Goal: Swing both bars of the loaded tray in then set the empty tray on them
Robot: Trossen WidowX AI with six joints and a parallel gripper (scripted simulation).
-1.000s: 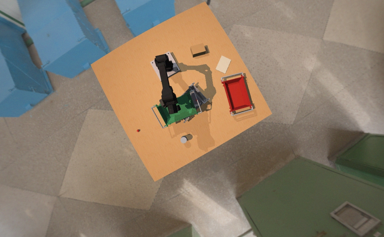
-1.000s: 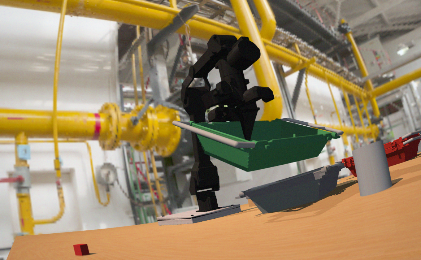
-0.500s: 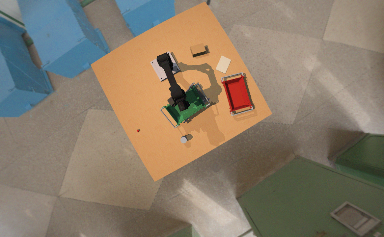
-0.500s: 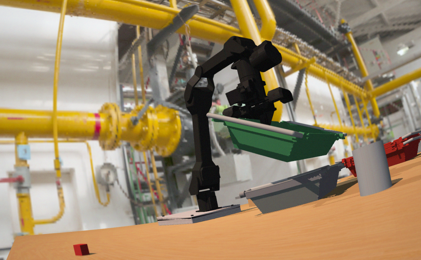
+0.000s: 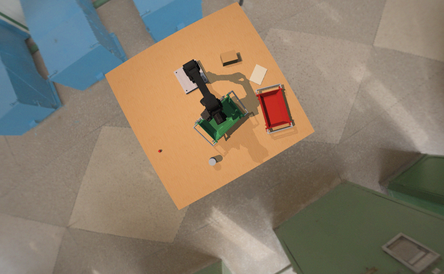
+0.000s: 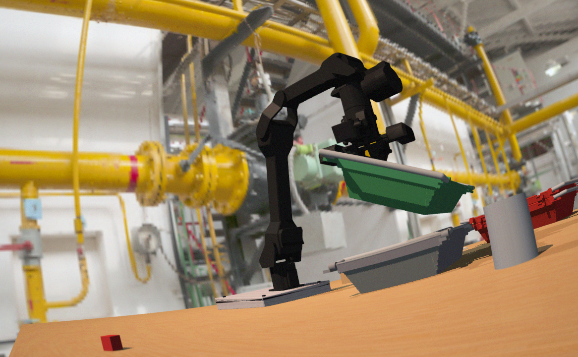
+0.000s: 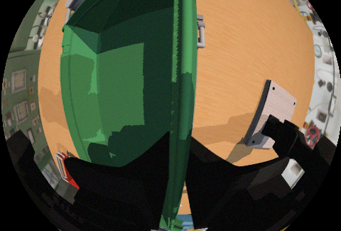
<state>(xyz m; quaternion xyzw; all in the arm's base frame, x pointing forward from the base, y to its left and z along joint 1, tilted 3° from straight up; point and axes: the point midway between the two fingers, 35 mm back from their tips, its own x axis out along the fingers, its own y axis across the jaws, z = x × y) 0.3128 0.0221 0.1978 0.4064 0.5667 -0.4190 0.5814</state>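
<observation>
The green tray is 8 cm ahead of my gripper tip, 3 cm to the left of it and 1 cm below it. The rest, counted from my gripper tip: cardboard box: 36 cm behind, 29 cm to the left, 15 cm below; then grey cylinder: 32 cm ahead, 17 cm to the right, 14 cm below; then beige card: 46 cm to the left, 17 cm below, 15 cm behind.
</observation>
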